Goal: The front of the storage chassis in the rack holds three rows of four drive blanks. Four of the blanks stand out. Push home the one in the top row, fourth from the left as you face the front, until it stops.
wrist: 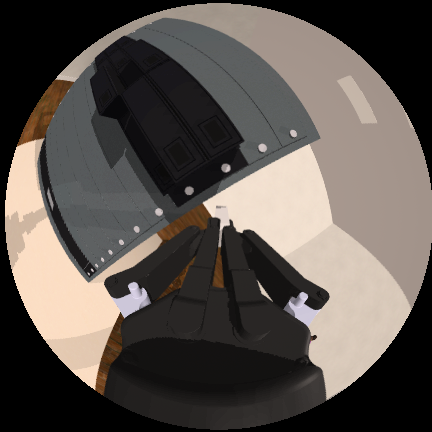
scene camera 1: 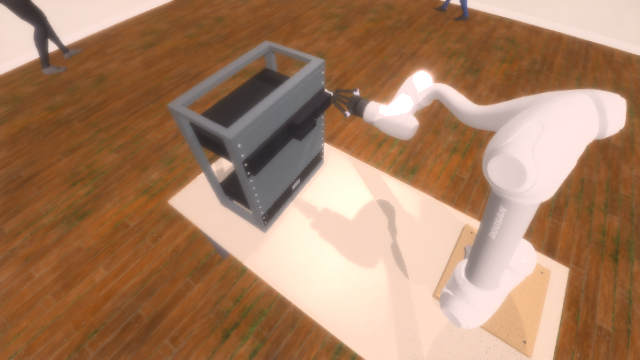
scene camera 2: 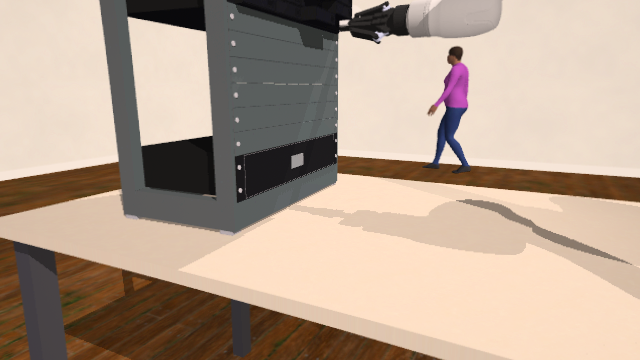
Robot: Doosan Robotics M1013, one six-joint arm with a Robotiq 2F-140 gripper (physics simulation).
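The dark storage chassis (scene camera 1: 270, 152) (scene camera 2: 300, 13) (wrist: 175, 110) is in the upper part of the grey rack (scene camera 1: 285, 172) (scene camera 2: 285, 67) (wrist: 270, 90). The top-row fourth blank (wrist: 215, 131) is at the chassis' right end in the wrist view, beside the middle-row fourth blank (wrist: 178, 152). How far each stands out is hard to tell. My gripper (scene camera 1: 331, 93) (scene camera 2: 345, 24) (wrist: 220, 214) is shut and empty, with a pale tip at its front. The tip is close by the rack's right edge; in the wrist view it shows just outside that edge. Whether it touches anything cannot be told.
Blocks (scene camera 1: 302, 126) (wrist: 105, 96) jut from the middle of the chassis front. A black unit with a pale label (scene camera 2: 267, 172) is at the rack's bottom. The rack stands on the pale table (scene camera 1: 280, 265) (scene camera 2: 310, 280). A person (scene camera 2: 455, 85) stands beyond the table.
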